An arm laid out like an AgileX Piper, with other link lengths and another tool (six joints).
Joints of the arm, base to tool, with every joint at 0 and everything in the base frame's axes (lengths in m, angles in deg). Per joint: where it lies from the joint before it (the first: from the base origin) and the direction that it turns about. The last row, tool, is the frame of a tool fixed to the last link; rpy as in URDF.
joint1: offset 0 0 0.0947 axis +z
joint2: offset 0 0 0 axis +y
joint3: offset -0.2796 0 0.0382 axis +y
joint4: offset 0.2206 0 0.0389 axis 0.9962 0 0.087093
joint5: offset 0 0 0 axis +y
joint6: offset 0.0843 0 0.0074 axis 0.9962 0 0.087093
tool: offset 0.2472 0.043 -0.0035 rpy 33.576 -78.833 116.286
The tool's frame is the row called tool.
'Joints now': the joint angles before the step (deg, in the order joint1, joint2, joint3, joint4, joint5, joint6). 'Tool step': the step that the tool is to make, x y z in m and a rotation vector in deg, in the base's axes. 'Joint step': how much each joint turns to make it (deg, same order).
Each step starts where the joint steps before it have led.
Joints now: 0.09, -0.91, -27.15, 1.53, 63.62, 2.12
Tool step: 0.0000, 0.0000, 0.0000, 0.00, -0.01, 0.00
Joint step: 0.00, -0.02, 0.01, 0.00, 0.00, 0.00
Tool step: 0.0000, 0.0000, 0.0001, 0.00, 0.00, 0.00
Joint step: 0.00, 0.02, -0.02, 0.00, 0.00, 0.00
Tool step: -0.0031, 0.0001, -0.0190, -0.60, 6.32, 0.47
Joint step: -0.03, 6.33, 0.02, 0.10, 0.00, -0.81
